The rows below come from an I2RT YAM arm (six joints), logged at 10 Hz.
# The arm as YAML. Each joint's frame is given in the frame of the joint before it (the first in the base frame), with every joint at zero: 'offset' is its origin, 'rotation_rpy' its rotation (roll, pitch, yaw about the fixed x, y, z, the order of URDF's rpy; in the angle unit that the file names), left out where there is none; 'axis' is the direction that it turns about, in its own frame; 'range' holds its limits. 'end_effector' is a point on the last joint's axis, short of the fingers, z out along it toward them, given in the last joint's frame.
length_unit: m
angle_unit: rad
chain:
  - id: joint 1
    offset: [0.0, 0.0, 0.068]
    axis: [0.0, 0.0, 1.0]
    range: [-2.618, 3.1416]
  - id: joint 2
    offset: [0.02, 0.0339, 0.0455]
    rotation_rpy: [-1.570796, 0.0, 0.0]
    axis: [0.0, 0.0, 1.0]
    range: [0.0, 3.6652]
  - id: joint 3
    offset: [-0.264, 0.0, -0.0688]
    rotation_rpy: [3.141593, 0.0, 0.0]
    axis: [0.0, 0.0, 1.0]
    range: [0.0, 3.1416]
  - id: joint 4
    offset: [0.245, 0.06, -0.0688]
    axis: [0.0, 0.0, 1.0]
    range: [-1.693, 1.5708]
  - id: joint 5
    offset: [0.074, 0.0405, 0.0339]
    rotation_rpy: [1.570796, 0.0, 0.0]
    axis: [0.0, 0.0, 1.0]
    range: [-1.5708, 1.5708]
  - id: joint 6
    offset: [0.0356, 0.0, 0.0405]
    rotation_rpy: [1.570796, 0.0, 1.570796]
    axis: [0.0, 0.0, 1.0]
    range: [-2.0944, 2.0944]
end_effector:
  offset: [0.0, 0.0, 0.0]
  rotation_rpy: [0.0, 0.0, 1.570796]
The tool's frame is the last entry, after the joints.
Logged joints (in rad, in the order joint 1, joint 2, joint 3, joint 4, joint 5, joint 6), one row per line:
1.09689 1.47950 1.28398 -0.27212 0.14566 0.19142
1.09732 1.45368 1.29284 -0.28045 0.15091 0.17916
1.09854 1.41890 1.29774 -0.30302 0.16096 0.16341
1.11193 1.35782 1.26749 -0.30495 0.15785 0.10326
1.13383 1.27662 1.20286 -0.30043 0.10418 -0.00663
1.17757 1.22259 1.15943 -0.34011 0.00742 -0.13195
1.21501 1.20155 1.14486 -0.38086 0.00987 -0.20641
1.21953 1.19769 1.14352 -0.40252 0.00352 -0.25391
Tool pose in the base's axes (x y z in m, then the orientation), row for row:
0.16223 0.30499 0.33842 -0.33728 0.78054 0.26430 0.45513
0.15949 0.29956 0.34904 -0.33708 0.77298 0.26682 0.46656
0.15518 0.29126 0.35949 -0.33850 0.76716 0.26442 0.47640
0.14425 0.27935 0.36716 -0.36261 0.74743 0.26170 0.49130
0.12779 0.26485 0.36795 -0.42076 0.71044 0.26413 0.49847
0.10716 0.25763 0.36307 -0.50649 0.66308 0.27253 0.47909
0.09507 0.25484 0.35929 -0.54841 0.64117 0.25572 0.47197
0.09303 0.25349 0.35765 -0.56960 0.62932 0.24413 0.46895
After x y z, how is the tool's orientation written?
As a quaternion, x y z w.
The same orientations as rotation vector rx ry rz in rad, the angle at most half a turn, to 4 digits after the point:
-0.8320 1.9255 0.6520
-0.8273 1.8971 0.6549
-0.8272 1.8746 0.6461
-0.8803 1.8145 0.6353
-1.0182 1.7193 0.6392
-1.2362 1.6184 0.6652
-1.3427 1.5698 0.6261
-1.3965 1.5429 0.5985

